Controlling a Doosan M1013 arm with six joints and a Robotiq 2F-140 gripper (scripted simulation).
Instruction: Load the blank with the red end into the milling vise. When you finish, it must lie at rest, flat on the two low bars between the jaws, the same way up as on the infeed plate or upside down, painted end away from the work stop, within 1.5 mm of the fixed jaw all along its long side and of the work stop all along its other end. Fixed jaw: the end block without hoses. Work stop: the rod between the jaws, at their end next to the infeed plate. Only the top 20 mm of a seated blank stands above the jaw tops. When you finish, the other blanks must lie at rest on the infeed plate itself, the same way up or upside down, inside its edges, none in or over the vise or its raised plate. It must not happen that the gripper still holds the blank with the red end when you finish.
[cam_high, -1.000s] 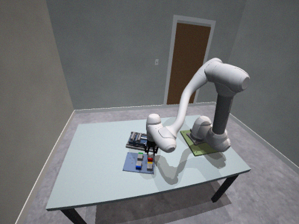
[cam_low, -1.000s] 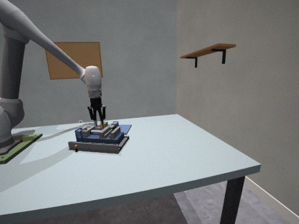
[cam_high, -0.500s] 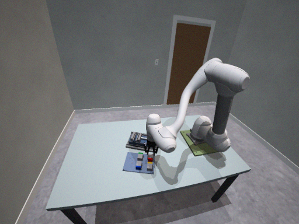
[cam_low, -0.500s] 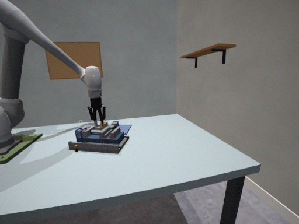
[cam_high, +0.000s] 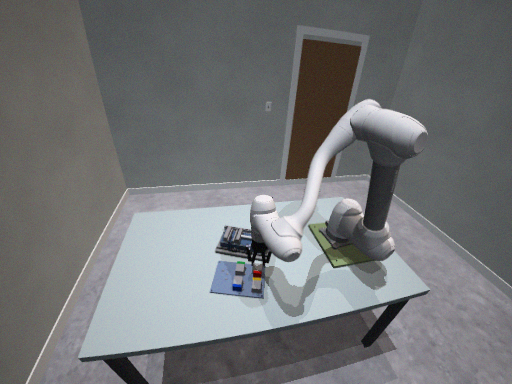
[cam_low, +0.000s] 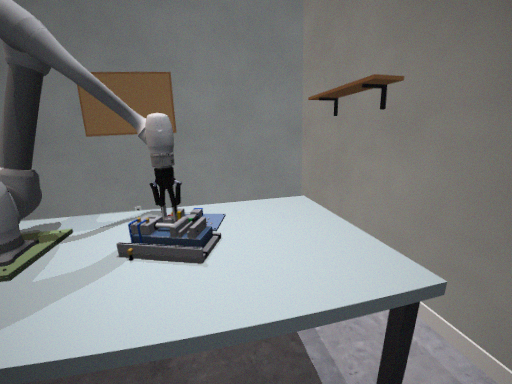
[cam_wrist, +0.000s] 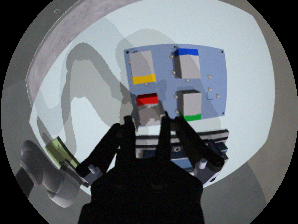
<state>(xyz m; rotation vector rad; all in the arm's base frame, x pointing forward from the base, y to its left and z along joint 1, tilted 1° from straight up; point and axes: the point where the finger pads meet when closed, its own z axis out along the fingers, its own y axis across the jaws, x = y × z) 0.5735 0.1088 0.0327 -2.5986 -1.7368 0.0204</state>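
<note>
My gripper is now 3 cm above the red-ended blank. From my hand the other things lie so: blue-ended blank: 12 cm ahead, 5 cm to the left, 3 cm below; green-ended blank: 8 cm ahead, 3 cm to the right, 3 cm below; yellow-ended blank: 3 cm ahead, 8 cm to the left, 3 cm below.
</note>
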